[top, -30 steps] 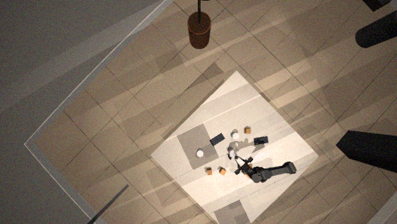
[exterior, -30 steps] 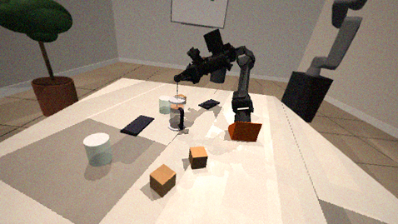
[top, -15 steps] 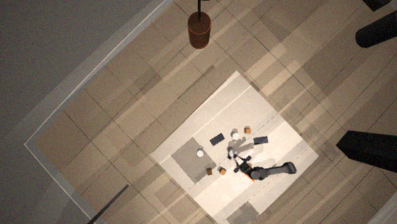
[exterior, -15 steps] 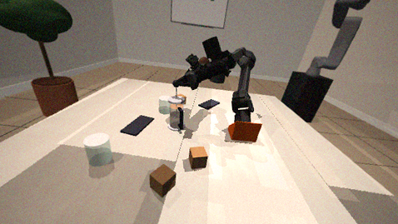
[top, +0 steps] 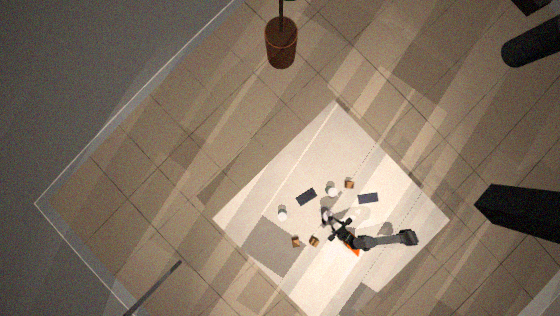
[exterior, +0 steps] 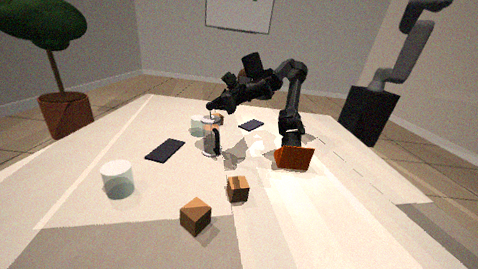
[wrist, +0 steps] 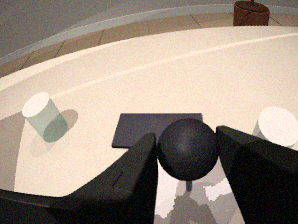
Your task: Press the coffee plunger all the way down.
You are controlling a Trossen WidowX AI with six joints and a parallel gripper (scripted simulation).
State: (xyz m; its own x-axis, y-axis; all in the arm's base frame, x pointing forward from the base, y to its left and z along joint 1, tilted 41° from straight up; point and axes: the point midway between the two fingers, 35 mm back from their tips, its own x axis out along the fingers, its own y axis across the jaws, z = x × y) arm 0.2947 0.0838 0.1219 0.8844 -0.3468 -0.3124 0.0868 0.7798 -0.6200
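My gripper tip is now 20 mm past the glass coffee press, 10 mm to the right of it and 90 mm above it.
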